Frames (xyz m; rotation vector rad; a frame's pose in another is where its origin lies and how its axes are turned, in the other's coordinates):
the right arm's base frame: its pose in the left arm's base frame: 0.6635 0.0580 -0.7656 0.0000 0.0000 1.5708
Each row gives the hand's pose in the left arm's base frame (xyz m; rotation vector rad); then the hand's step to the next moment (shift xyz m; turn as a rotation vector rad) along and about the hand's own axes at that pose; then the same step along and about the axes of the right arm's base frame.
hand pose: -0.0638 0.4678 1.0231 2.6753 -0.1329 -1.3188
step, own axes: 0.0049 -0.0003 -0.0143 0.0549 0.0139 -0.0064
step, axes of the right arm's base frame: 0.0010 -0.0143 0.0047 -0.0212 -0.0383 -0.0365
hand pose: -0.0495 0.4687 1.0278 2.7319 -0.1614 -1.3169
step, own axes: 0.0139 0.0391 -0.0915 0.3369 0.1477 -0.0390
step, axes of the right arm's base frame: -0.0362 -0.0783 0.0514 -0.1916 -0.2318 -0.2154
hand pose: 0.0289 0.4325 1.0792 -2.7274 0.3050 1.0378
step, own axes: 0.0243 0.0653 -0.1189 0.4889 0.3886 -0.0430
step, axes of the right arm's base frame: -0.0968 -0.0753 0.0628 -0.4412 -0.2819 -0.3432
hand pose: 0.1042 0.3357 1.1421 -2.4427 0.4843 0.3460
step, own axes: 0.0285 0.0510 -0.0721 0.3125 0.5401 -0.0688
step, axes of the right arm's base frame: -0.0898 -0.0135 0.0191 -0.5241 -0.0631 -0.3398
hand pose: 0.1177 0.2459 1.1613 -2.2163 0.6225 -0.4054
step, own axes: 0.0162 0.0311 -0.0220 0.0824 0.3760 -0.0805
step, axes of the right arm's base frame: -0.0401 0.0063 -0.0081 -0.3099 0.0834 -0.2273
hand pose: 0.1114 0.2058 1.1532 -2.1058 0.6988 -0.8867
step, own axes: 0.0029 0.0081 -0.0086 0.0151 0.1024 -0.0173
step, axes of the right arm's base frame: -0.0103 0.0064 -0.0011 -0.0773 0.0237 -0.0669
